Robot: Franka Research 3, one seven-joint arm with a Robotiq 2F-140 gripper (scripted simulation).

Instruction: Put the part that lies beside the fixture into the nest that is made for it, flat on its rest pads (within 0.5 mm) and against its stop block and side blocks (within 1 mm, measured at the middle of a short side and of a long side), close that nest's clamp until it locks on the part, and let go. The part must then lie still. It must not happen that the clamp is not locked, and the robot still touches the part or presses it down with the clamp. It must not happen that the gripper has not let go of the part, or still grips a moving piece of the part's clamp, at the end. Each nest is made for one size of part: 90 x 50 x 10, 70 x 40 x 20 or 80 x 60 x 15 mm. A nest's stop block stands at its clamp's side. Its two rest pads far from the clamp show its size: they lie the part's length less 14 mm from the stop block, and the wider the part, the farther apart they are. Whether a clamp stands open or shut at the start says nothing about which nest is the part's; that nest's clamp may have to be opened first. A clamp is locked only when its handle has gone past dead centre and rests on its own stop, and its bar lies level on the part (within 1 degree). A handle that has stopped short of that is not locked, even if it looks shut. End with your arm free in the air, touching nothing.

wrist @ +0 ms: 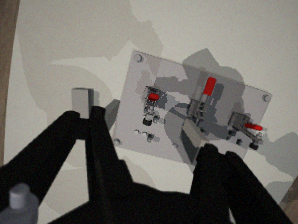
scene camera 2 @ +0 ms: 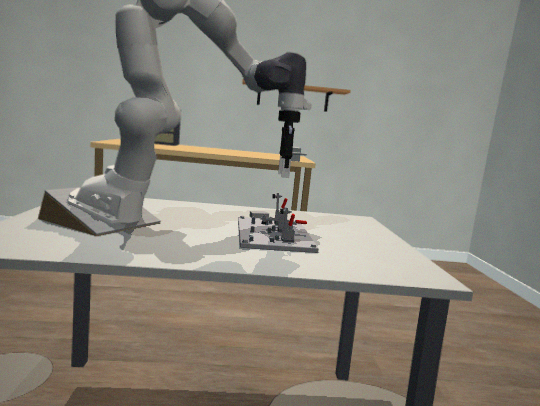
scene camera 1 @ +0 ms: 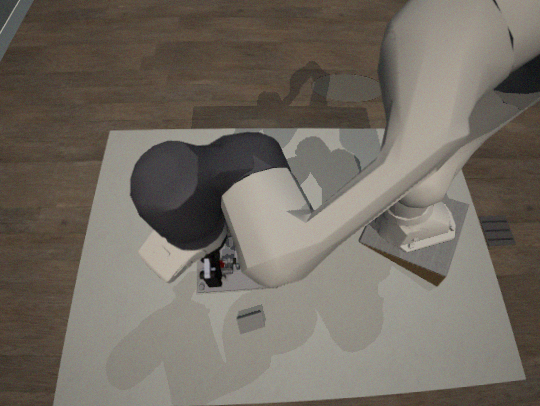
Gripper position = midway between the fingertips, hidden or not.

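Scene camera 2 shows the gripper (scene camera 2: 283,176). The wrist view also shows the gripper (wrist: 150,119).
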